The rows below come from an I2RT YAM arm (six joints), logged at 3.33 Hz.
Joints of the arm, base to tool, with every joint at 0 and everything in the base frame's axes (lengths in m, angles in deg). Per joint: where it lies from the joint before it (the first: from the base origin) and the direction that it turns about. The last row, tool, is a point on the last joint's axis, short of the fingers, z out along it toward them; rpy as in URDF.
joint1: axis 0 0 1 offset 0.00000 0.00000 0.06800
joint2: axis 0 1 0 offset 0.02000 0.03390 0.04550
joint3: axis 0 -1 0 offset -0.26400 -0.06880 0.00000
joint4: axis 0 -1 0 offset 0.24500 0.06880 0.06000
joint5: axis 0 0 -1 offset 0.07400 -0.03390 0.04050
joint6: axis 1 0 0 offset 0.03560 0.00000 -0.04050
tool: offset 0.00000 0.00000 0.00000 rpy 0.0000 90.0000 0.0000
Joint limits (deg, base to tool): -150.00..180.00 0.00..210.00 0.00..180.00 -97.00..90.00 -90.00..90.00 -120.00..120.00
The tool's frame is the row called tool.
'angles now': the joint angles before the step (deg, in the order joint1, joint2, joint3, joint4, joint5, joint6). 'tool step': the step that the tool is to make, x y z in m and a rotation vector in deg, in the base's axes. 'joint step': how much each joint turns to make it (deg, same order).
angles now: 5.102 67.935 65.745 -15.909 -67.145 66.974
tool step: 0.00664 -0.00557 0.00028 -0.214 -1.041 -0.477
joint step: -1.409 1.323 0.960 0.003 -0.793 -1.494
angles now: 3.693 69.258 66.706 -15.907 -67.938 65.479
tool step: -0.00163 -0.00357 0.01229 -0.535 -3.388 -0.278
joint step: -0.792 -0.089 2.375 -1.227 -0.265 -2.279
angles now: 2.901 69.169 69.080 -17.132 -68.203 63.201
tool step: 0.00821 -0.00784 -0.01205 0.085 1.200 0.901
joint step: -1.933 1.759 -0.698 -0.885 -2.723 -2.288
